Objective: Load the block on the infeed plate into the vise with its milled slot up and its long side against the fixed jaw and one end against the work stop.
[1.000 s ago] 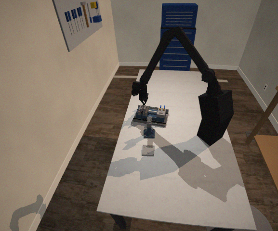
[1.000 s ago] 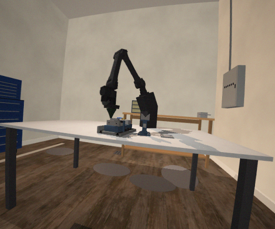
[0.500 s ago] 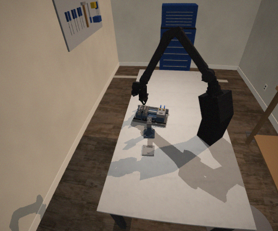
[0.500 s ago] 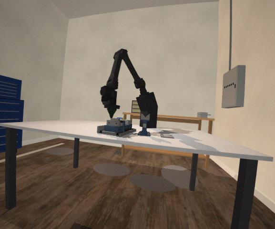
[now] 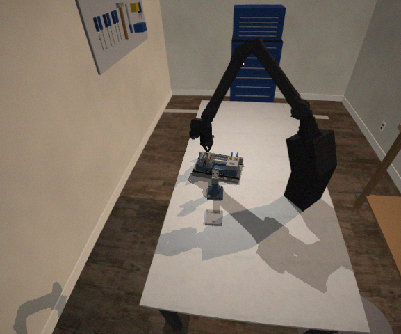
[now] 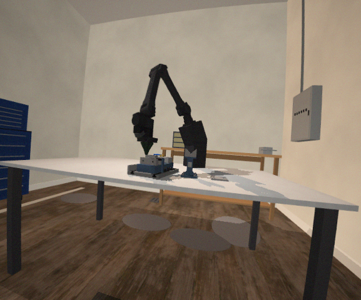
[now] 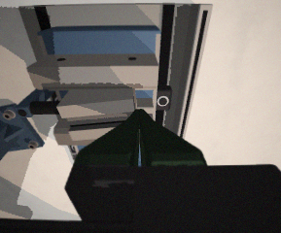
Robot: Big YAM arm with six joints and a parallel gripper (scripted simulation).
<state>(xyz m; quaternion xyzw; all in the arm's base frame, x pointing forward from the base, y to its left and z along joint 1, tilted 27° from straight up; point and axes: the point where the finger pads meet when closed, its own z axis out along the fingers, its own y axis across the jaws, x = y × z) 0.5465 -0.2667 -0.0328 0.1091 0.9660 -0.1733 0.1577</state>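
Right now my hand is 3 cm to the right of the part and 2 cm above it. The rest, counted from my hand: moving jaw: 2 cm behind, 4 cm to the left, 4 cm below; fixed jaw: 4 cm ahead, 3 cm to the left, 4 cm below; work stop rod: 2 cm ahead, 8 cm to the left, 3 cm below.
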